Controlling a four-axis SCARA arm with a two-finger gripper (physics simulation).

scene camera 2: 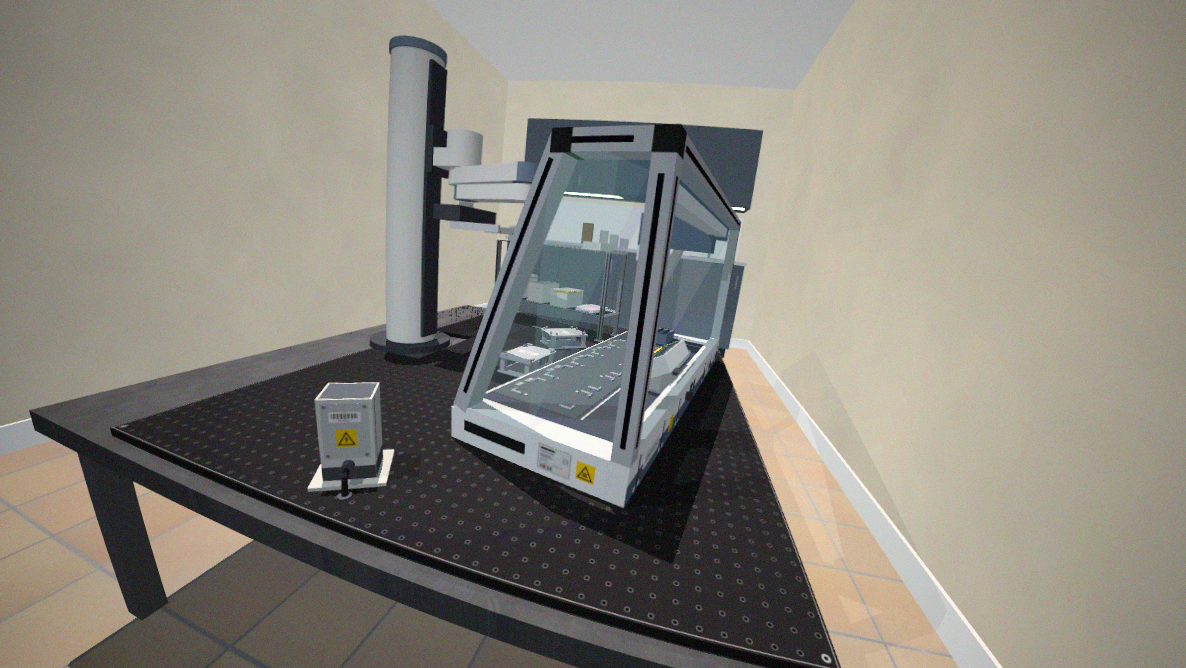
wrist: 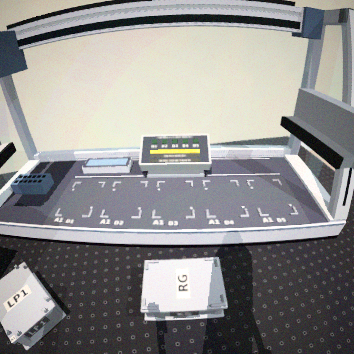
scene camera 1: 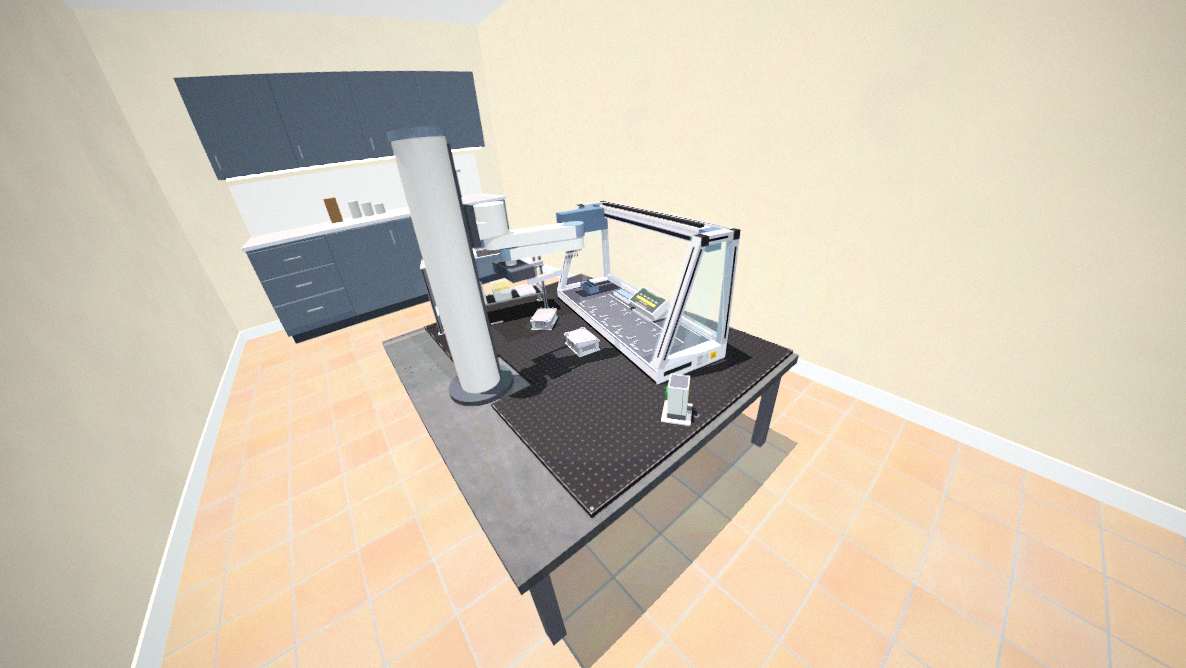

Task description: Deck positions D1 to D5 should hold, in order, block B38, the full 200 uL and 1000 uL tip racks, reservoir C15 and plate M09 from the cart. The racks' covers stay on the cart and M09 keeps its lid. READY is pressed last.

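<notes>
My gripper (wrist: 146, 111) is open and empty; its fingers show at the left and right edges of the wrist view, and its dark body hangs beside the column in scene camera 1. The deck (wrist: 135, 198) (scene camera 1: 614, 316) has corner brackets marked D1 to D5 from left to right, with no labware inside them. A control panel (wrist: 175, 150) (scene camera 1: 649, 300) with green marks and a yellow bar stands behind D3; its small text is blurred. The cart (scene camera 1: 544, 282) carries a yellow-topped box (scene camera 1: 500, 287) (scene camera 2: 567, 297), pale boxes (scene camera 2: 543, 290) and a pink-topped item (scene camera 2: 590, 307). Their labels are unreadable.
The RG stand (wrist: 165, 287) (scene camera 1: 582, 340) and LP1 stand (wrist: 36, 299) (scene camera 1: 543, 317) are in front of the deck. A blue holed block (wrist: 32, 184) and blue-topped tray (wrist: 107, 165) are at the deck's left. A frame surrounds the deck. A grey box (scene camera 1: 678, 397) (scene camera 2: 348, 427) stands near the table edge.
</notes>
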